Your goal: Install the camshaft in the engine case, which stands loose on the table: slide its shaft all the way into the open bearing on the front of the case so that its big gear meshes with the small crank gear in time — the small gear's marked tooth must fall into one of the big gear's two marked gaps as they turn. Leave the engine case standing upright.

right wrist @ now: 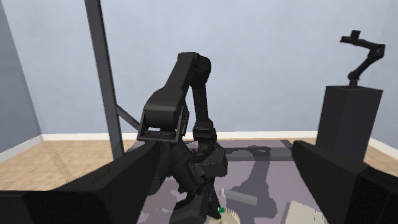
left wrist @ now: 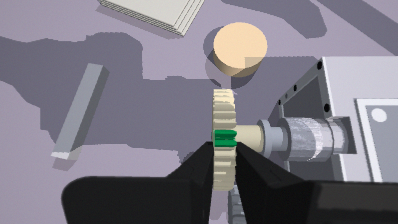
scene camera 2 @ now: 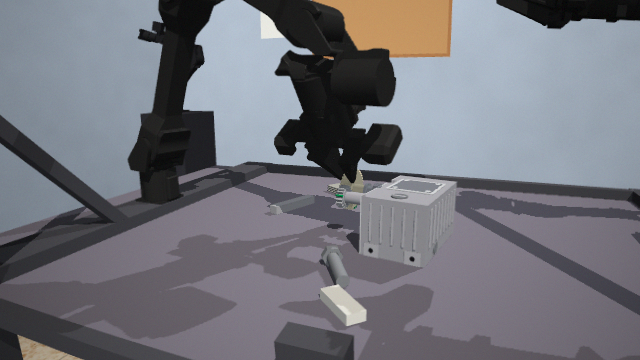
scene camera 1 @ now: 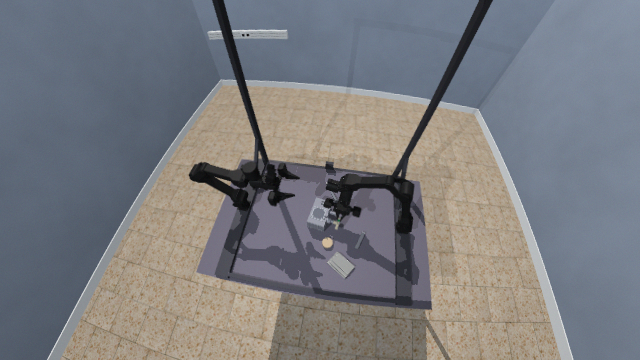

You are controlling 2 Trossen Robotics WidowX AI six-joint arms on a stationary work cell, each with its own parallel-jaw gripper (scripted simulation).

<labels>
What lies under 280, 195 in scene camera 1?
My right gripper.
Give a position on an engine case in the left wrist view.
333, 115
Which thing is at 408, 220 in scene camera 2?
An engine case.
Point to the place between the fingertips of my left gripper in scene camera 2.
At 349, 180
</labels>
